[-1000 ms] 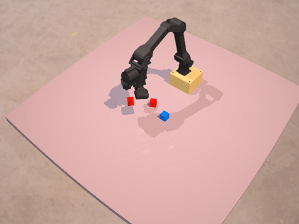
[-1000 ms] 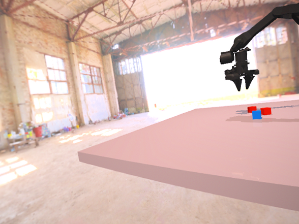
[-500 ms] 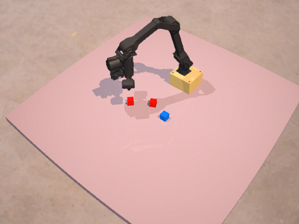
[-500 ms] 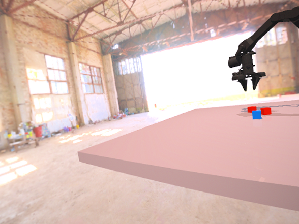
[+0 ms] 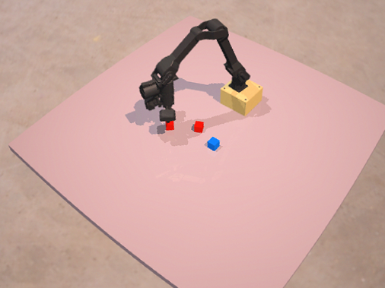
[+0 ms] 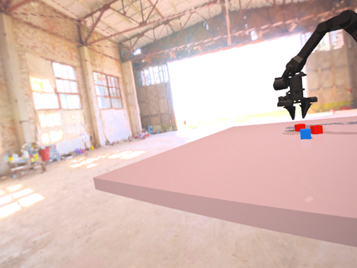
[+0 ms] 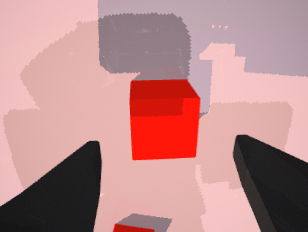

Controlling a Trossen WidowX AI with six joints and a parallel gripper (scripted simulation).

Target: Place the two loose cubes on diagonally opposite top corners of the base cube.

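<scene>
My gripper tip is now 50 mm past the blue cube, 210 mm to the right of it and 40 mm above it.
</scene>
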